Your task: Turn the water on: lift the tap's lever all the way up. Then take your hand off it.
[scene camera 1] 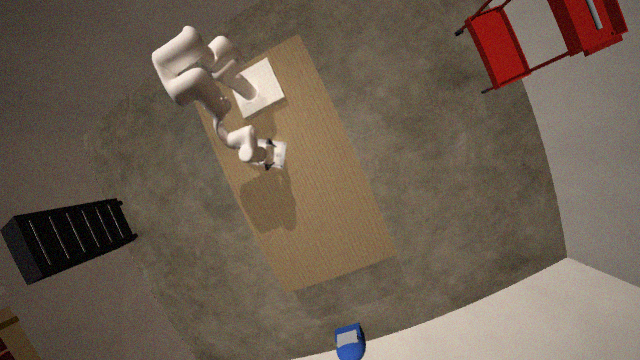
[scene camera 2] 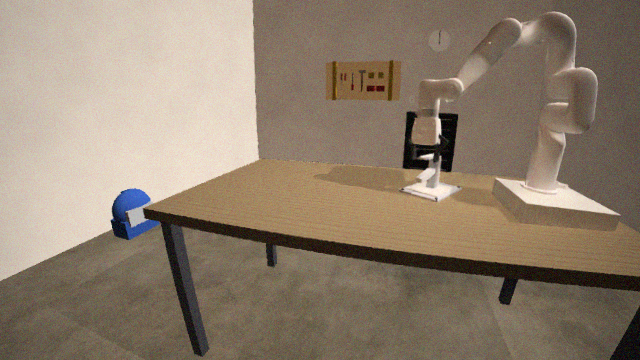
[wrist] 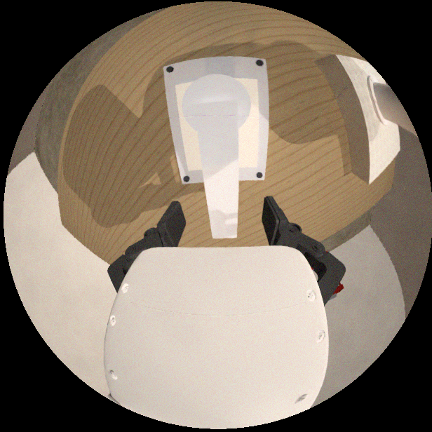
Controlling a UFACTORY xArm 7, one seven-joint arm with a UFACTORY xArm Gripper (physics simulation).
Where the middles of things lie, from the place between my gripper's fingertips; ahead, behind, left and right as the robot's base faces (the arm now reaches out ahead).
Scene:
Right now my hand is 40 mm to the left of the white tap lever [wrist: 215,105] and 30 mm past it. The rest, counted from my hand: base plate [wrist: 235,66]: 130 mm below, 80 mm to the right, 50 mm behind.

